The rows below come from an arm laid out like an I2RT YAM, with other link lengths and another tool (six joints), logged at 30 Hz.
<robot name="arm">
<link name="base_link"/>
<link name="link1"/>
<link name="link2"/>
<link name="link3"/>
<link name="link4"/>
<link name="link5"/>
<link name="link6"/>
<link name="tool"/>
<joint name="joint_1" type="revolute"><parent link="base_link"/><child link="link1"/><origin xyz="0 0 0.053"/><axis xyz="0 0 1"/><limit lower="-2.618" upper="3.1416"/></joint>
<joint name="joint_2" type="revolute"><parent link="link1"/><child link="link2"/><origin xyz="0.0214 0.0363 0.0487" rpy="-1.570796 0 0"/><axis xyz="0 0 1"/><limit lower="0" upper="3.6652"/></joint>
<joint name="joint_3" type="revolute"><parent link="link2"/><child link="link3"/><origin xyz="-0.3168 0 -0.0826" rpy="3.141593 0 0"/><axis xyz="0 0 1"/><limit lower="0" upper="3.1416"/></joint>
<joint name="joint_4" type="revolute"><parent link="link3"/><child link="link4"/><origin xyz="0.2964 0.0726 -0.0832"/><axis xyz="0 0 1"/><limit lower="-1.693" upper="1.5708"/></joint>
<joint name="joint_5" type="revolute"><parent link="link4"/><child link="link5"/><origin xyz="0.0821 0.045 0.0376" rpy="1.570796 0 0"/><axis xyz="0 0 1"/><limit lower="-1.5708" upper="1.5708"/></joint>
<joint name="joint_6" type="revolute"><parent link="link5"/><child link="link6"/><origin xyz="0.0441 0 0.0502" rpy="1.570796 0 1.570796"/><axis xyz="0 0 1"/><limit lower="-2.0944" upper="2.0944"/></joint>
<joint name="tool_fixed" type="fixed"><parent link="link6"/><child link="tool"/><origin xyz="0.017 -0.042 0.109" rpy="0 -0.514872 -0.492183"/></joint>
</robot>
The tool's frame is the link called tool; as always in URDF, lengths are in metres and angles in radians.
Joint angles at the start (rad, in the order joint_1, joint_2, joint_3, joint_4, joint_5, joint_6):
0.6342, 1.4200, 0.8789, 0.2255, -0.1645, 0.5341
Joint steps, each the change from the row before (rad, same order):
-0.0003, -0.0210, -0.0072, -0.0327, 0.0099, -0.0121
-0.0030, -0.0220, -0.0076, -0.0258, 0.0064, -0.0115
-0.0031, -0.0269, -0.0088, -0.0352, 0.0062, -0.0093
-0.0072, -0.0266, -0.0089, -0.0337, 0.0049, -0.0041
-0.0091, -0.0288, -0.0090, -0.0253, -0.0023, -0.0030
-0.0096, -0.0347, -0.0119, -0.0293, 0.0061, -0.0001
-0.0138, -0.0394, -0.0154, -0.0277, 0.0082, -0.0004
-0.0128, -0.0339, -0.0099, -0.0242, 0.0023, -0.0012
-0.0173, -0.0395, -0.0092, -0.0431, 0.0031, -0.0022
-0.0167, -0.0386, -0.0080, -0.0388, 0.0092, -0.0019
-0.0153, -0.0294, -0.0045, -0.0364, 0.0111, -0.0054
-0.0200, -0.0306, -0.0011, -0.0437, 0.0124, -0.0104
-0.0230, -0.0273, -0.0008, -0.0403, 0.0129, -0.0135
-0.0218, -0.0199, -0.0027, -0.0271, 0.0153, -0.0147
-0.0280, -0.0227, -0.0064, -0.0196, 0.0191, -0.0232
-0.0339, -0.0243, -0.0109, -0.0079, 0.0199, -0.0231
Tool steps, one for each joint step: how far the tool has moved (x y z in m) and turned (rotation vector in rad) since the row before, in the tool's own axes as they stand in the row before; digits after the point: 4 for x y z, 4 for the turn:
-0.0025, 0.0029, -0.0054, -0.0203, 0.0108, 0.0012
-0.0021, 0.0014, -0.0062, -0.0138, 0.0095, -0.0023
-0.0028, 0.0027, -0.0073, -0.0173, 0.0093, 0.0032
-0.0013, 0.0031, -0.0084, -0.0131, 0.0117, 0.0082
-0.0020, 0.0007, -0.0088, -0.0038, 0.0062, 0.0034
-0.0018, 0.0016, -0.0111, -0.0030, 0.0150, 0.0067
-0.0009, 0.0020, -0.0134, 0.0000, 0.0210, 0.0061
-0.0011, 0.0004, -0.0113, 0.0022, 0.0141, 0.0030
-0.0005, 0.0031, -0.0136, -0.0074, 0.0190, 0.0111
0.0000, 0.0023, -0.0139, -0.0037, 0.0245, 0.0086
0.0012, 0.0028, -0.0116, -0.0085, 0.0250, 0.0072
0.0022, 0.0027, -0.0132, -0.0123, 0.0303, 0.0062
0.0036, 0.0031, -0.0131, -0.0132, 0.0333, 0.0047
0.0048, 0.0031, -0.0109, -0.0114, 0.0344, 0.0014
0.0066, 0.0028, -0.0128, -0.0097, 0.0439, -0.0065
0.0085, 0.0027, -0.0140, -0.0024, 0.0505, -0.0079

